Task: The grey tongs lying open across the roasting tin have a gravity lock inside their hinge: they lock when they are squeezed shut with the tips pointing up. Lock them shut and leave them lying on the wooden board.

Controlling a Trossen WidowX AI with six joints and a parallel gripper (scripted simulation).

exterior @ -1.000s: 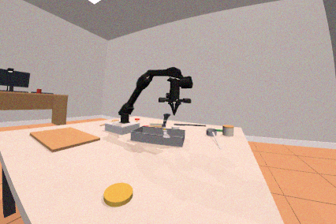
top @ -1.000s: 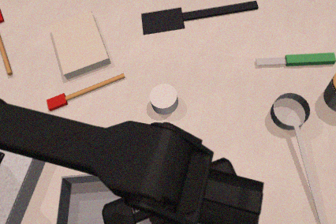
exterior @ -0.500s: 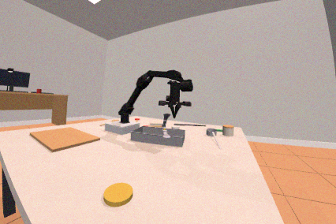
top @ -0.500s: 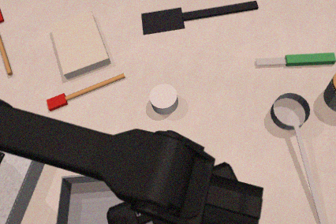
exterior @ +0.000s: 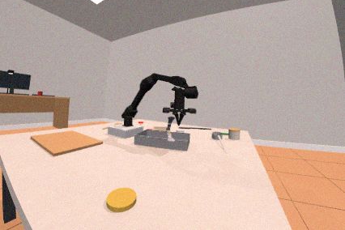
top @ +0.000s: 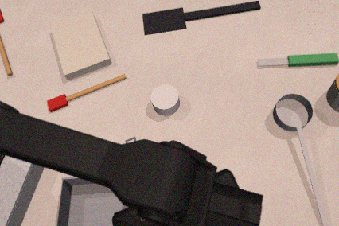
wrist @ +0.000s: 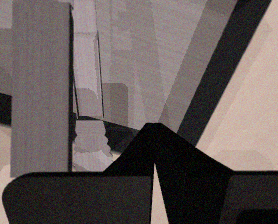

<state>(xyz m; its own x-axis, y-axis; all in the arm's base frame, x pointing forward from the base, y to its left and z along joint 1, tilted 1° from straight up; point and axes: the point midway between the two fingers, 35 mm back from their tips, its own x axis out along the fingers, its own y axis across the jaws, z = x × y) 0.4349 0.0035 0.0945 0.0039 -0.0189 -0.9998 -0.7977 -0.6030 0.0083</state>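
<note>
Now: the yellow slider 9 cm behind my gripper tip, 6 cm below it and 4 cm to the left of it. Also, from my gripper tip: red-headed brush (34 cm behind, 22 cm to the left, 11 cm below); grey roasting tin (9 cm below, 9 cm behind, 1 cm to the right); white puck (26 cm to the left, 12 cm behind, 10 cm below).
</note>
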